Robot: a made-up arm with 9 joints.
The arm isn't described. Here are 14 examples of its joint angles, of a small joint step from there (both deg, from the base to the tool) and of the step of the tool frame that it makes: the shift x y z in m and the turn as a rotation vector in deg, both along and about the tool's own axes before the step.
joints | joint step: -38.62 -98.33 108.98 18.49 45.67 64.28 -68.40 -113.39 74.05 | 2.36 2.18 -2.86 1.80 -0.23 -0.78 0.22 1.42 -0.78
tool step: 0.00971 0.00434 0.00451 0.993 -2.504 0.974
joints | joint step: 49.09 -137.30 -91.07 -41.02 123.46 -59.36 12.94 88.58 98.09 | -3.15 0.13 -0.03 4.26 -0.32 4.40 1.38 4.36 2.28
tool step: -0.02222 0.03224 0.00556 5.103 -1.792 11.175
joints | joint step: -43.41 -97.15 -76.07 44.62 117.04 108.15 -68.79 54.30 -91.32 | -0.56 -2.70 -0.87 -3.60 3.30 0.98 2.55 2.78 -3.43
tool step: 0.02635 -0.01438 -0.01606 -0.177 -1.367 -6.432
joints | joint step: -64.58 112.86 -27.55 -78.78 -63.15 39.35 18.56 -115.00 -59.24 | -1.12 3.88 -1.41 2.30 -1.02 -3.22 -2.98 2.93 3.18
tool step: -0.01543 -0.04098 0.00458 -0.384 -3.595 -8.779
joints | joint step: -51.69 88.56 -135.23 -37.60 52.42 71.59 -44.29 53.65 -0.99 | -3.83 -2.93 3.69 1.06 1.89 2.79 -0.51 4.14 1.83
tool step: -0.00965 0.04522 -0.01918 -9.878 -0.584 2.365
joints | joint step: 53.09 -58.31 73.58 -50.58 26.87 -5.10 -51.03 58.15 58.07 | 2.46 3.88 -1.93 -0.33 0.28 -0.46 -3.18 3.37 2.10
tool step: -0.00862 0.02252 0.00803 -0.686 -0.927 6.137
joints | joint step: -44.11 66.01 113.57 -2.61 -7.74 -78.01 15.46 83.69 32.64 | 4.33 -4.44 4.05 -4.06 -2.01 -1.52 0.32 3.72 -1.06
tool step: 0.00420 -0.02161 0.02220 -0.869 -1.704 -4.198
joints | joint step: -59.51 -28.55 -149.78 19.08 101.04 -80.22 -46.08 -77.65 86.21 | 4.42 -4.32 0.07 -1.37 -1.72 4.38 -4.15 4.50 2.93
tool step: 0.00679 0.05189 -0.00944 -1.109 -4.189 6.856
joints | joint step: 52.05 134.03 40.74 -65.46 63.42 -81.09 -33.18 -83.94 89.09 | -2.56 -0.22 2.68 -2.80 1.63 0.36 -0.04 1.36 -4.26
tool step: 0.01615 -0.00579 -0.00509 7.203 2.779 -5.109
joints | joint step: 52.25 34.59 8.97 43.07 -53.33 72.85 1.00 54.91 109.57 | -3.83 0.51 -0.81 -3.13 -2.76 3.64 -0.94 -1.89 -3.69
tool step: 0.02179 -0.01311 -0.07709 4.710 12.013 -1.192
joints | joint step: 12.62 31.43 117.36 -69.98 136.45 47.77 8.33 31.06 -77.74 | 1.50 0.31 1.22 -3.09 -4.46 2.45 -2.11 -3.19 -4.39
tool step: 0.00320 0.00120 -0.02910 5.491 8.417 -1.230
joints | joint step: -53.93 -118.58 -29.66 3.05 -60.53 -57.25 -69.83 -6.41 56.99 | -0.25 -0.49 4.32 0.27 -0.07 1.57 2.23 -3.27 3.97
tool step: 0.02822 -0.03094 0.02751 2.200 -3.202 -7.400
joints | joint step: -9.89 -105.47 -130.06 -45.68 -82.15 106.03 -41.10 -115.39 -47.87 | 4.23 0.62 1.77 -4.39 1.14 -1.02 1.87 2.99 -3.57
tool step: 0.01215 0.04478 -0.03312 -3.406 6.094 4.729
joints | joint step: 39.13 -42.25 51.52 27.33 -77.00 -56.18 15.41 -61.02 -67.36 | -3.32 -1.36 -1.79 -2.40 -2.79 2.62 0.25 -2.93 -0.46
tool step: -0.00783 0.00040 0.01552 2.020 -1.645 -1.243
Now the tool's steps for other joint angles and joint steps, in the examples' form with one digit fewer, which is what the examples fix.
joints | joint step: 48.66 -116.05 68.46 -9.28 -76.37 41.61 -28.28 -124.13 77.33 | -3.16 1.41 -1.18 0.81 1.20 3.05 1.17 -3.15 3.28
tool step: -0.0082 0.0061 0.0193 -1.99 -6.67 0.00
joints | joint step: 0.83 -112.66 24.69 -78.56 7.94 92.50 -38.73 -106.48 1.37 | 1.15 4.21 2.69 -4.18 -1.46 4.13 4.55 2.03 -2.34
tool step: 0.0117 0.0000 0.0216 7.45 -6.09 0.84
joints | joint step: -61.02 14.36 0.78 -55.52 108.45 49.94 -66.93 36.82 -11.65 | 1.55 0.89 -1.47 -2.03 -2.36 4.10 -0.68 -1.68 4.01
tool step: -0.0137 -0.0010 0.0303 4.44 -1.22 3.97
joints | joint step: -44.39 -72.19 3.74 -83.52 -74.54 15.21 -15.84 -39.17 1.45 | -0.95 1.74 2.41 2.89 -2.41 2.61 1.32 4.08 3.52
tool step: -0.0085 0.0230 0.0075 -3.83 -1.74 1.87
